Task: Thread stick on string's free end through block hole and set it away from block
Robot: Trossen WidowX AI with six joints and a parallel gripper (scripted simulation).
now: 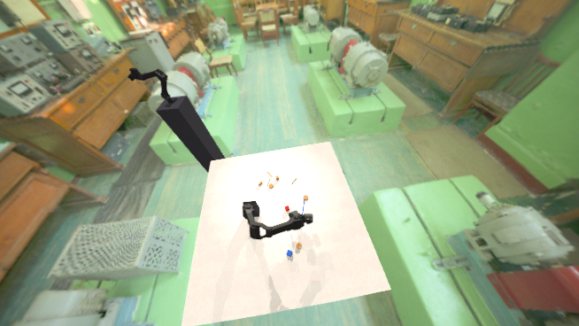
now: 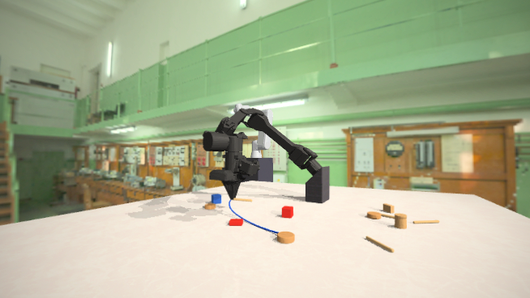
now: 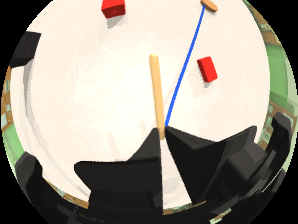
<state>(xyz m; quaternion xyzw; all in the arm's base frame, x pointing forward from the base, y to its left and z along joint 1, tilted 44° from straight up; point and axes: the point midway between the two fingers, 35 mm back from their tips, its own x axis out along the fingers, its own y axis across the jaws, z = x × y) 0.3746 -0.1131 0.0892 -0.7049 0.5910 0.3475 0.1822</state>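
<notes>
Right now my gripper tip is 9 cm past the red cube, 16 cm to the right of it and 3 cm above it. Also, from my gripper tip: thin wooden stick 1 cm to the left; flat red piece 7 cm ahead, 8 cm to the left, 4 cm below; blue cube 7 cm behind, 17 cm to the right, 3 cm below.
</notes>
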